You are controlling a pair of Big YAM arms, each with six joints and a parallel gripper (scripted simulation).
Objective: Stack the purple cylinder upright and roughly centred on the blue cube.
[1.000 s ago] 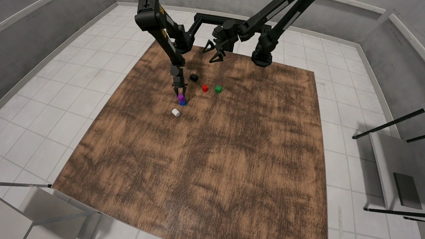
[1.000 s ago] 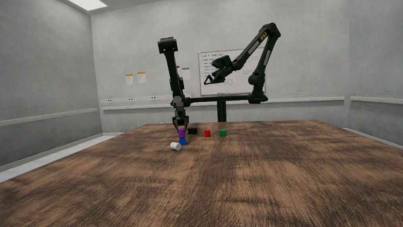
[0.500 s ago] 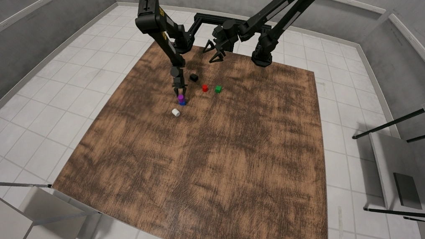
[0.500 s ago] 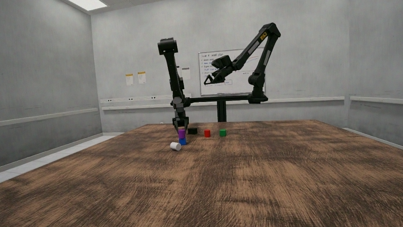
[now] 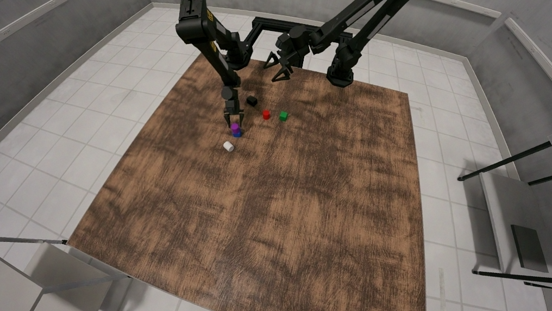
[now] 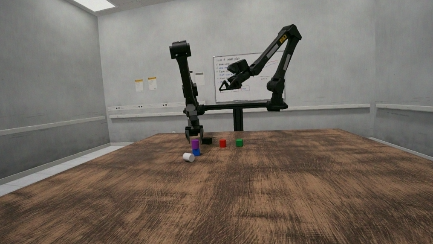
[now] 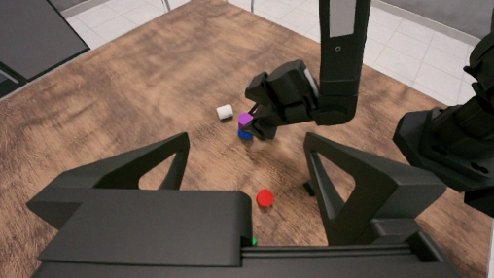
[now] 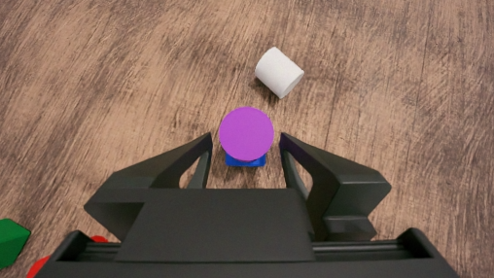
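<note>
Now: the purple cylinder 10 mm below my right hand and 10 mm ahead of it. Round my right hand: blue cube 50 mm below; white cylinder 100 mm ahead, 50 mm below, 20 mm to the right; red cylinder 160 mm behind, 140 mm to the left, 50 mm below.
</note>
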